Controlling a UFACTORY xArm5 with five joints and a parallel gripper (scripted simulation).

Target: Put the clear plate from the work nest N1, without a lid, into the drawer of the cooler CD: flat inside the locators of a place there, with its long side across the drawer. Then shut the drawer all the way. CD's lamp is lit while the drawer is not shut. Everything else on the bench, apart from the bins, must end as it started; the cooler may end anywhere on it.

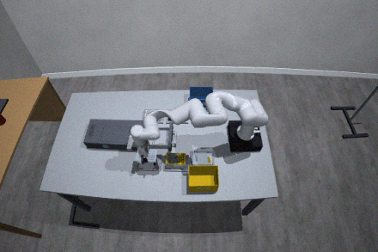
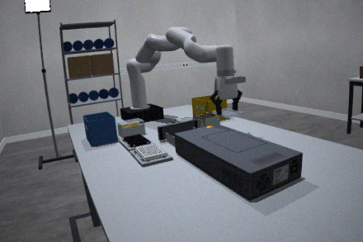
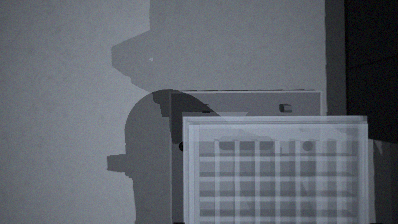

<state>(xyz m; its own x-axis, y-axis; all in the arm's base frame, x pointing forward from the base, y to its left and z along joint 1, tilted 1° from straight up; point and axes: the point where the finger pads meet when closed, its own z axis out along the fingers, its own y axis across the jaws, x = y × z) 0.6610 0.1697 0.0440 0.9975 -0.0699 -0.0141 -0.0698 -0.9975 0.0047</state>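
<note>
Now: hand 18 cm to the left of the cooler drawer, 8 cm above it and 5 cm past it. Also, from my hand: grey work nest N1 (12 cm below); then yellow tip rack (19 cm behind, 7 cm below); then clear plate (1 cm below).
</note>
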